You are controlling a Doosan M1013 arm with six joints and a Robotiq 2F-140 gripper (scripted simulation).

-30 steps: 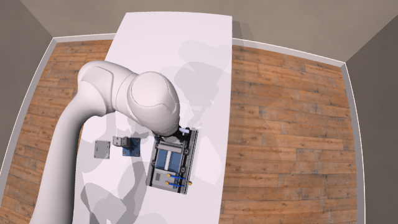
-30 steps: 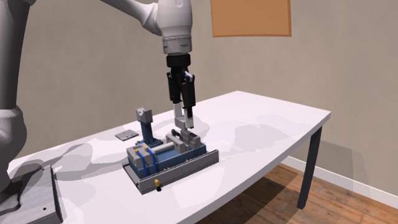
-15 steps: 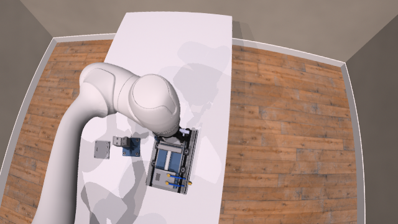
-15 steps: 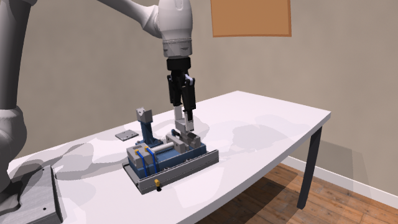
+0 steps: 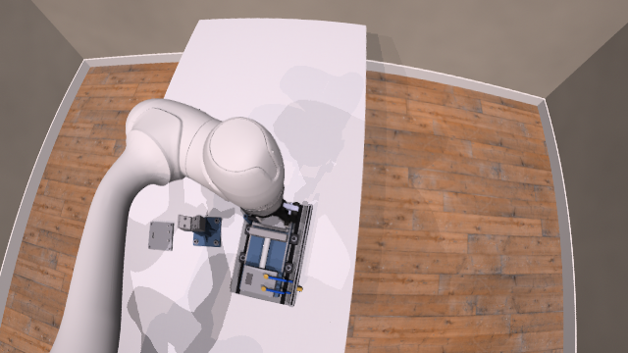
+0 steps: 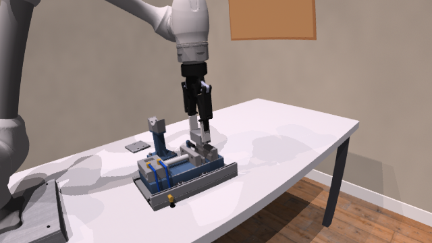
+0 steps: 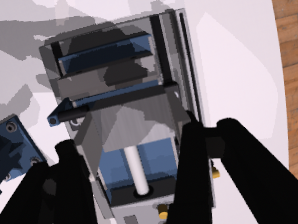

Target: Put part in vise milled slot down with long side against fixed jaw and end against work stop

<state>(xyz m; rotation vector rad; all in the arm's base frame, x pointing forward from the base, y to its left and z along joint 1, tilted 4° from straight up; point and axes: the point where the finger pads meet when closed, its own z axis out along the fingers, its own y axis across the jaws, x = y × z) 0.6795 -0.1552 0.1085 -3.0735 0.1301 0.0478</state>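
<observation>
Right now the part is 3 cm below my hand. The rest, counted from my hand: fixed jaw: 3 cm ahead, 2 cm to the left, 9 cm below; then moving jaw: 3 cm behind, 2 cm to the left, 9 cm below; then cylinder rod: 8 cm behind, 3 cm to the left, 9 cm below.
</observation>
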